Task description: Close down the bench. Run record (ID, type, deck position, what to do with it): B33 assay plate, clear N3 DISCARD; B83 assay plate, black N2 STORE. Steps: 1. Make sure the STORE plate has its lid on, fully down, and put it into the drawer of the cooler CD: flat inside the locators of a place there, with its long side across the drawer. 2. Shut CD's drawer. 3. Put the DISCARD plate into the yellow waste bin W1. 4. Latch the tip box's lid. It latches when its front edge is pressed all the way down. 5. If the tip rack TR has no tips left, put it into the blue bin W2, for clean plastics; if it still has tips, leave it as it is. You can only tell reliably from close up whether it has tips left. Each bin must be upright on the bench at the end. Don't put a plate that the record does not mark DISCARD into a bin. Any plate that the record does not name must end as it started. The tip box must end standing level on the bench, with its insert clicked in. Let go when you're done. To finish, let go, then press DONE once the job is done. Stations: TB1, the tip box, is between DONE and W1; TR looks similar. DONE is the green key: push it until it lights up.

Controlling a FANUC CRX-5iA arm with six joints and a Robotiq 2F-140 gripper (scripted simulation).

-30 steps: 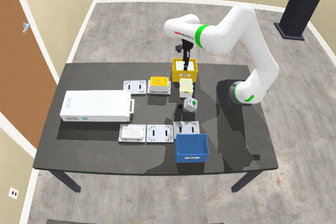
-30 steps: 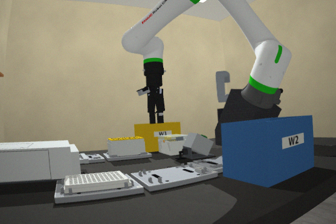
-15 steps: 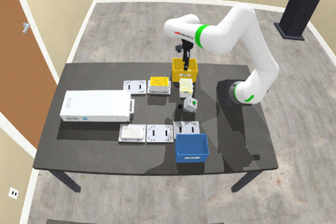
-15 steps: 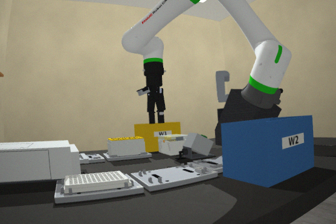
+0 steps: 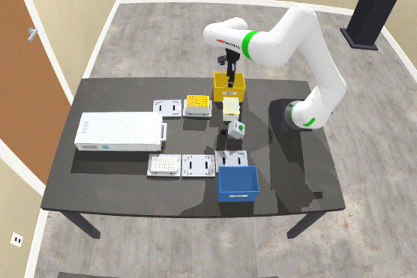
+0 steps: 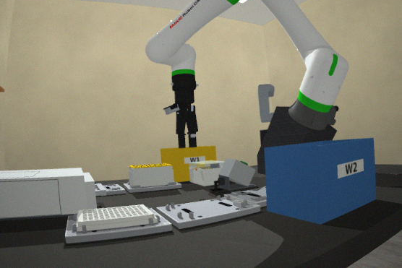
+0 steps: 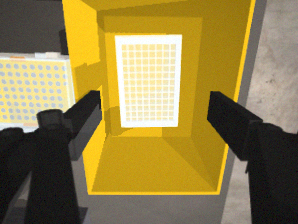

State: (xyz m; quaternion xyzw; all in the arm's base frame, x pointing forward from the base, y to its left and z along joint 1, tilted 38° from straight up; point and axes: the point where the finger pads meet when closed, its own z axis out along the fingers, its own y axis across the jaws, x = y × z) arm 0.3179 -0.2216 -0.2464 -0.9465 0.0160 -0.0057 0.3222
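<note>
My hand is 18 cm short of the tip rack TR, 11 cm to the right of it and 7 cm above it. Round my hand: clear tip box lid: 15 cm to the left, 7 cm below; yellow tip box insert: 15 cm to the left, 7 cm below; yellow bin W1: 9 cm below.
</note>
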